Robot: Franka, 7 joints.
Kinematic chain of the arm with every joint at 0, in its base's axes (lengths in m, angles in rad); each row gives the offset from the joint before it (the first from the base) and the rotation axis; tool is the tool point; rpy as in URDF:
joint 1: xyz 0 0 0.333 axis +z
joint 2: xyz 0 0 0 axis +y
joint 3: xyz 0 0 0.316 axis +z
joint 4: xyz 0.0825 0 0 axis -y
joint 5: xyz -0.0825 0 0.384 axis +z
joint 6: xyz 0 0 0 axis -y
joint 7: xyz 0.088 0 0 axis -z
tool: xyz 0 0 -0.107 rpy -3.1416 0 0
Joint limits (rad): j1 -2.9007..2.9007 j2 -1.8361..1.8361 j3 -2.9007..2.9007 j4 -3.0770..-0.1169 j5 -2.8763..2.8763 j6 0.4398..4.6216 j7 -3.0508..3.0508
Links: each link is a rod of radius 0.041 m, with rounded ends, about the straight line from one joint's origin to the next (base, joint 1, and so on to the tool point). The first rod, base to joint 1, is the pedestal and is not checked.
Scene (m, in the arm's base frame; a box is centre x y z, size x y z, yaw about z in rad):
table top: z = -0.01
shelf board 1: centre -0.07 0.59 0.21 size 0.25 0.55 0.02 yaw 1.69
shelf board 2: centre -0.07 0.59 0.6 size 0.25 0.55 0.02 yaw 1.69
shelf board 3: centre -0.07 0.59 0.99 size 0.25 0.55 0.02 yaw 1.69
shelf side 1: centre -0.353 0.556 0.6 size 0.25 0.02 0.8 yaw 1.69
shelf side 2: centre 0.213 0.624 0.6 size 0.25 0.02 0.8 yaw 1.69
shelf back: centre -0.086 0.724 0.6 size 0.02 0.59 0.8 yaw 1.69
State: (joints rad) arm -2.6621 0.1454 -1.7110 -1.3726 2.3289 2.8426 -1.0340
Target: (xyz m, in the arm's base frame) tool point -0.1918 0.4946 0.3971
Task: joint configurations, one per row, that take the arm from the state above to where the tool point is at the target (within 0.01 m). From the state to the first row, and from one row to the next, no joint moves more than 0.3 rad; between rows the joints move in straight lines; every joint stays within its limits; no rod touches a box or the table.
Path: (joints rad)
1: -2.5464 0.3986 -1.9156 -1.5006 2.3410 3.0569 -1.0340
2: -2.4307 0.6518 -2.1202 -1.6287 2.3530 3.2711 -1.0340
3: -2.3151 0.9050 -2.3248 -1.7567 2.3651 3.4854 -1.0340
4: -2.2760 0.7846 -2.1672 -1.9800 2.3939 3.4955 -1.0340
5: -2.2369 0.6641 -2.0096 -2.2032 2.4228 3.5057 -1.0340
6: -2.1978 0.5436 -1.8520 -2.4265 2.4516 3.5158 -1.0340
7: -2.3288 0.3519 -1.7919 -2.3366 2.4308 3.3084 -1.0340
8: -2.4598 0.1603 -1.7318 -2.2468 2.4101 3.1011 -1.0340
9: -2.5908 -0.0314 -1.6717 -2.1570 2.3893 2.8937 -1.0340

